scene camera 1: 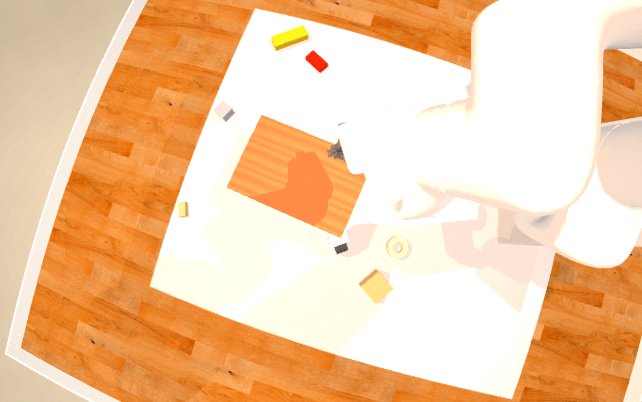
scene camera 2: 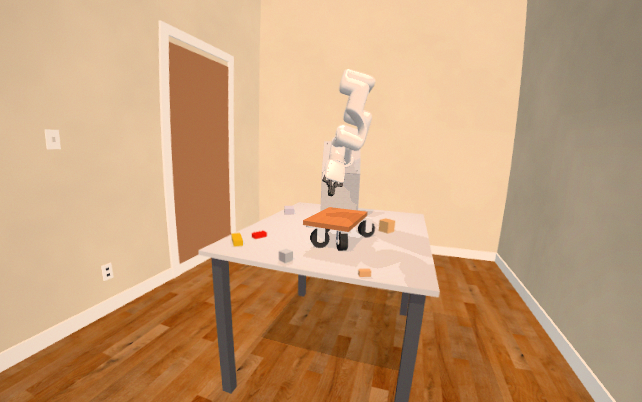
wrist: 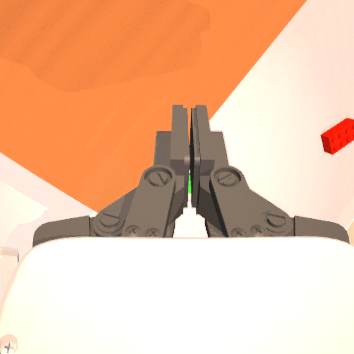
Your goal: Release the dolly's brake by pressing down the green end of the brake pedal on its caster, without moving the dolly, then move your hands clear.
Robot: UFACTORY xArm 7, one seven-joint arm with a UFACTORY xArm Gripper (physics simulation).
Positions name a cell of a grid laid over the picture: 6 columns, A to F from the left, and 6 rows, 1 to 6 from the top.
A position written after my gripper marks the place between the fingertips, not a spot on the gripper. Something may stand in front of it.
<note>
I see my gripper (scene camera 1: D3) and an orange wooden deck (scene camera 1: C3).
The orange wooden deck shows as well in scene camera 2 (scene camera 2: D4) and in the wrist view (wrist: B2). My gripper also shows in the wrist view (wrist: D3).
</note>
